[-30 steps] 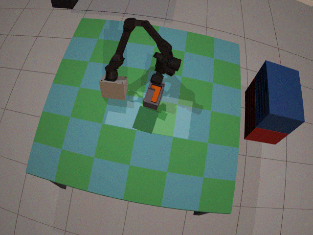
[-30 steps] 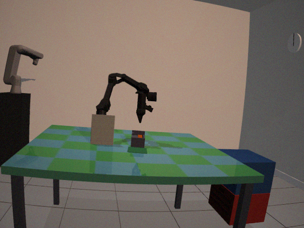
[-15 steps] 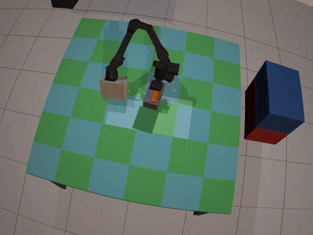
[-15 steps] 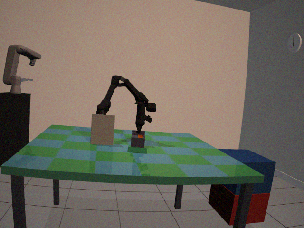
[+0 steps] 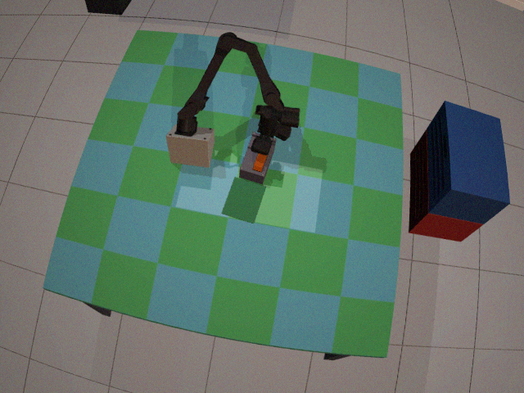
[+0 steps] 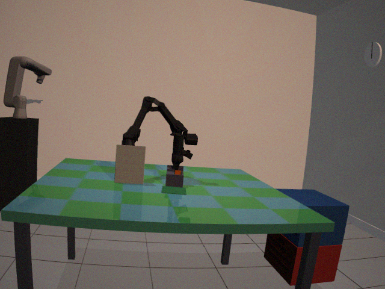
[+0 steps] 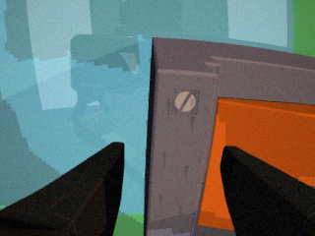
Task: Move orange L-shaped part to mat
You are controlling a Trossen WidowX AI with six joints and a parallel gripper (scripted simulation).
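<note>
Now: gripper tip 6 cm to the left of the orange L-shaped part and 1 cm past it. From my gripper tip the other things lie so: dark green mat: 22 cm to the right, 7 cm below, 2 cm behind.
</note>
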